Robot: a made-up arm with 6 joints. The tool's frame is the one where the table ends. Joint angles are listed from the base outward.
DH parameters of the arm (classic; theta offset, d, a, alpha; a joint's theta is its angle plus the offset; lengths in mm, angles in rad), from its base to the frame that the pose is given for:
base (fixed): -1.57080 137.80 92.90 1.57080
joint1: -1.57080 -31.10 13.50 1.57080
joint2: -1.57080 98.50 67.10 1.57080
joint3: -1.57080 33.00 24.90 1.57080
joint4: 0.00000 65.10 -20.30 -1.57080
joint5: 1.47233 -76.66 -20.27 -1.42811
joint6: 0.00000 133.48 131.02 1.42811
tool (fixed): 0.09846 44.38 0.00 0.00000
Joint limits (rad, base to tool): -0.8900..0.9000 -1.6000..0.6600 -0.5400..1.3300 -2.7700..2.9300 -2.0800..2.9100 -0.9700..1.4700
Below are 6 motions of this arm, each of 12 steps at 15 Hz.
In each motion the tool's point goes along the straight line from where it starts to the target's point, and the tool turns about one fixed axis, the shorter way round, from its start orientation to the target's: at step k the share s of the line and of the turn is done. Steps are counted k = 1, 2, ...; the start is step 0. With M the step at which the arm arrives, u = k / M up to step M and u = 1 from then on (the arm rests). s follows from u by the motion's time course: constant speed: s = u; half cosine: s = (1 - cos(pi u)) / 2; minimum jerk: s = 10 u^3 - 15 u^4 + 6 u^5.
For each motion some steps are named. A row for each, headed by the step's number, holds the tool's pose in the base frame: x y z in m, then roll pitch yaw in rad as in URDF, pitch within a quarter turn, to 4 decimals.
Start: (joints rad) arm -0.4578 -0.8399 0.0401 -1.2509 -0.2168 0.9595
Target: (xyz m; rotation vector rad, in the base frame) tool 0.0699 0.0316 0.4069 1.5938 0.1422 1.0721
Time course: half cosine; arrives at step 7
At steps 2, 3, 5, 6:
2: 0.0372 0.0545 0.3952 1.2615 -0.6275 0.8210
3: 0.0453 0.0489 0.3981 1.3179 -0.6170 0.8172
5: 0.0623 0.0369 0.4042 1.4354 -0.5945 0.8116
6: 0.0679 0.0330 0.4062 1.4735 -0.5870 0.8104

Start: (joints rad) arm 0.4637 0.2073 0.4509 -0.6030 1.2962 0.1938
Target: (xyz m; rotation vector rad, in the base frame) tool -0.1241 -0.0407 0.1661 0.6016 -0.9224 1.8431
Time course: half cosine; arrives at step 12
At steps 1, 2, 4, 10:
1: -0.0759 0.1014 0.1659 0.4290 0.0199 1.6646
2: -0.0783 0.0942 0.1659 0.3968 -0.0304 1.6714
4: -0.0873 0.0677 0.1659 0.2737 -0.2121 1.7108
10: -0.1208 -0.0310 0.1661 -0.4107 -0.7848 2.1585

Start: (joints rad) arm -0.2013 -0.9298 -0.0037 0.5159 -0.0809 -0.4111
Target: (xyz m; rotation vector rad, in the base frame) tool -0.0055 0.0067 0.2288 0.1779 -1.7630 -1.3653
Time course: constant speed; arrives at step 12
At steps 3, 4, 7, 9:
3: 0.0695 0.0703 0.2432 0.9674 -1.2871 -1.5530
4: 0.0611 0.0632 0.2416 1.1702 -1.2264 -1.7765
7: 0.0361 0.0420 0.2368 1.4599 -0.9971 -2.1303
9: 0.0195 0.0279 0.2336 1.5374 -0.8296 -2.2530

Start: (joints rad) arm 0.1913 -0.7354 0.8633 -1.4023 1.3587 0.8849
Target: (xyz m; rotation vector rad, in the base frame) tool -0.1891 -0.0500 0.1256 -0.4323 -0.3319 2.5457
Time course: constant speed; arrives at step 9
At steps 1, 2, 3, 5, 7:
1: -0.1894 -0.0443 0.1389 -0.1291 0.1698 2.5736
2: -0.1894 -0.0451 0.1372 -0.1543 0.1786 2.5716
3: -0.1893 -0.0458 0.1355 -0.1795 0.1874 2.5695
5: -0.1892 -0.0472 0.1322 -0.2301 0.2048 2.5644
7: -0.1892 -0.0486 0.1289 -0.2810 0.2219 2.5585

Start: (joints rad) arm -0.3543 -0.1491 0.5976 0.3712 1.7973 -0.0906
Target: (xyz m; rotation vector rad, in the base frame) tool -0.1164 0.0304 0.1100 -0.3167 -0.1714 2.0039
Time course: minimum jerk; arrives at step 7
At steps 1, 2, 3, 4, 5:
1: -0.1138 -0.0347 0.1123 -0.2864 0.1211 2.2852
2: -0.1141 -0.0266 0.1120 -0.2833 0.1240 2.2500
3: -0.1147 -0.0117 0.1115 -0.2780 0.1295 2.1854
4: -0.1154 0.0059 0.1109 -0.2722 0.1366 2.1088
5: -0.1160 0.0208 0.1103 -0.2677 0.1429 2.0441

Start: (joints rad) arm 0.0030 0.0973 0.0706 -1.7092 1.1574 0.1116
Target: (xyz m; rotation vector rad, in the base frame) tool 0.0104 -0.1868 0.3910 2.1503 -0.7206 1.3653
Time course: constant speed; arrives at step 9
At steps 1, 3, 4, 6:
1: -0.0024 -0.0434 0.3544 1.7880 -1.0980 -0.0081
3: 0.0008 -0.0792 0.3635 2.0255 -1.1307 -0.0923
4: 0.0024 -0.0971 0.3681 2.1522 -1.1434 -0.1428
6: 0.0056 -0.1330 0.3773 2.4187 -1.1601 -0.2572

